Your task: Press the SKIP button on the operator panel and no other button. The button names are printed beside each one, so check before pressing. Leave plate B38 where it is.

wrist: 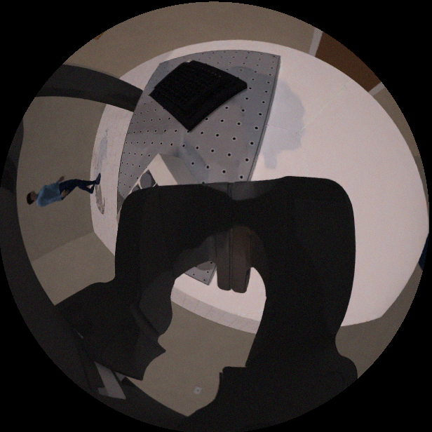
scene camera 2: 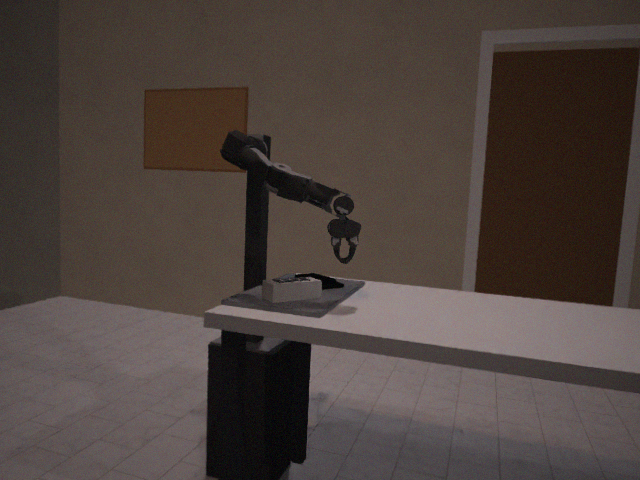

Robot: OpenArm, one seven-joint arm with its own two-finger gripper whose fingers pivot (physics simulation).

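Note:
The operator panel, a pale box (scene camera 2: 292,290) (wrist: 171,172), sits on a grey perforated board (scene camera 2: 310,308) (wrist: 260,100). Part of its dark-marked top shows in the wrist view; the rest is behind my gripper. No button name is readable, so I cannot tell which button is SKIP. A black slab with a fine grid (scene camera 2: 333,282) (wrist: 197,92) lies on the board beside the panel; whether it is plate B38 cannot be told. My gripper (scene camera 2: 344,260) (wrist: 237,238) is shut and empty, pointing down, well above the table and to the right of the panel in the scene view.
The board lies at the left end of the white table (scene camera 2: 465,320) (wrist: 350,175). My arm's dark column (scene camera 2: 256,222) stands behind the board. A person in a blue shirt (wrist: 50,194) shows at the left of the wrist view.

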